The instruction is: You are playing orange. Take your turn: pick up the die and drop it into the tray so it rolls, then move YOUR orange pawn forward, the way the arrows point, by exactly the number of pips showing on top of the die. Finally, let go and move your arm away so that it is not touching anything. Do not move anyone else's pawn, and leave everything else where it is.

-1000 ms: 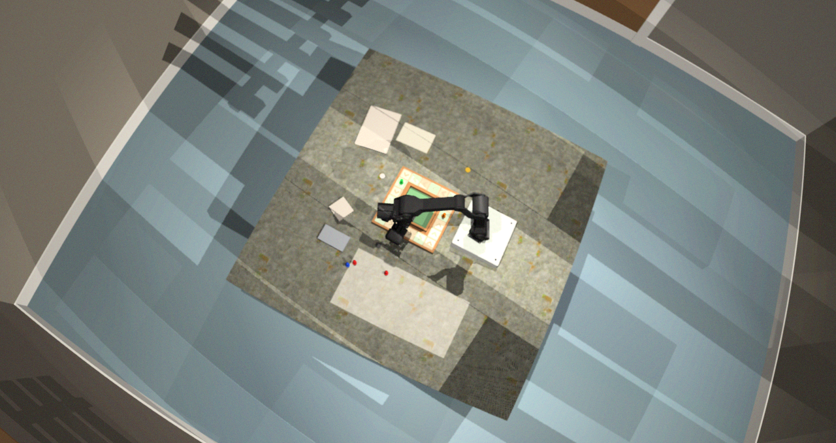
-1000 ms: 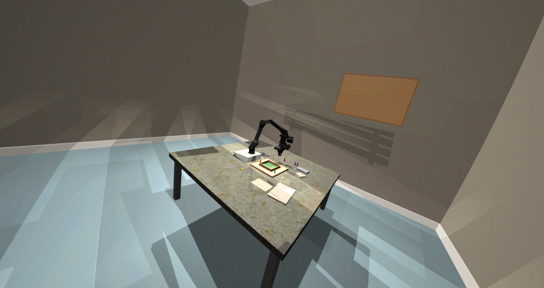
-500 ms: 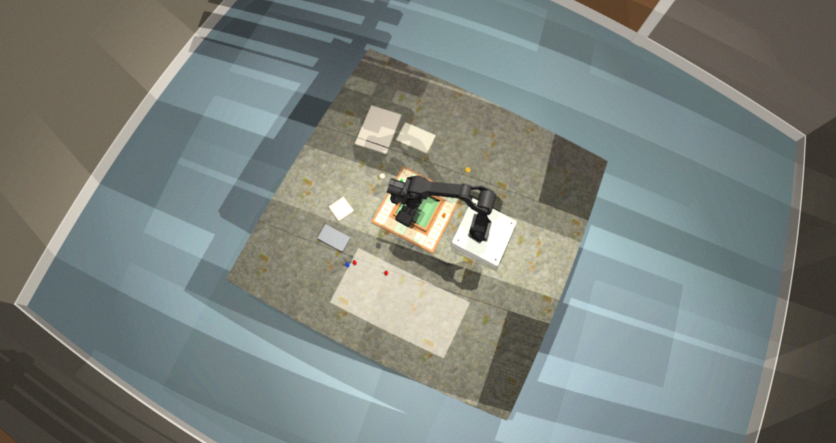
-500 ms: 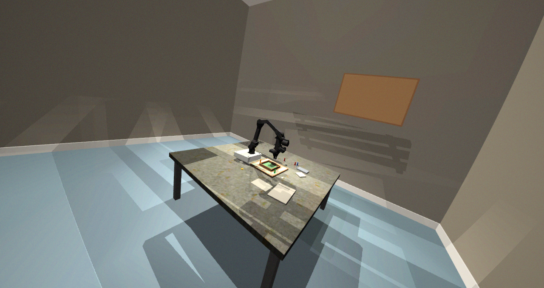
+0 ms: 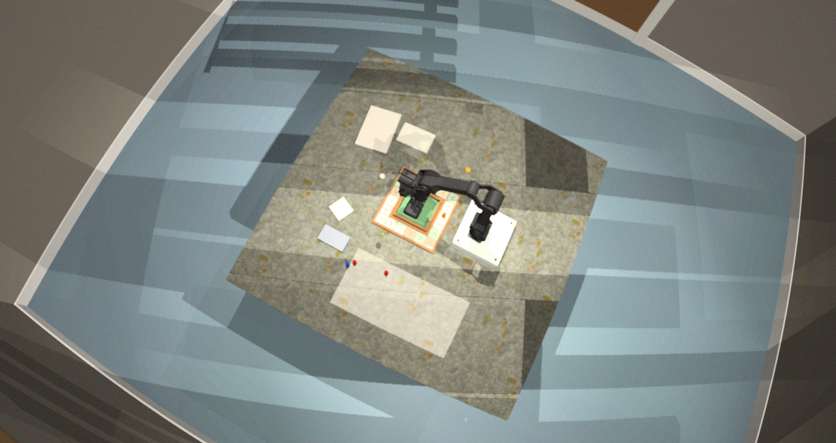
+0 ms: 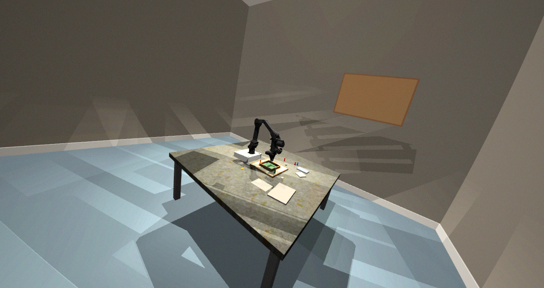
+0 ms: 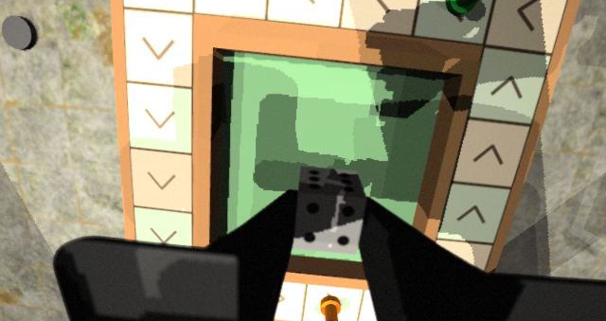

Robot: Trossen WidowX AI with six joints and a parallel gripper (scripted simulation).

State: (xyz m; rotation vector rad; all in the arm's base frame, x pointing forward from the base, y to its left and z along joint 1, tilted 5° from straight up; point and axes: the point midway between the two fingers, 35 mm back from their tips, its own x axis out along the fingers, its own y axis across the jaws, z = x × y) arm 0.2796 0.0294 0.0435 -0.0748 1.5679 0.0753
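Right now my gripper tip is 12 cm past the orange pawn, 3 cm to the left of it and 6 cm above it. From my gripper tip the other things lie so: dark disc 4 cm ahead, 22 cm to the left, 8 cm below; then white disc 20 cm ahead, 5 cm to the right, 8 cm below; then green pawn 11 cm ahead, 6 cm to the right, 6 cm below.
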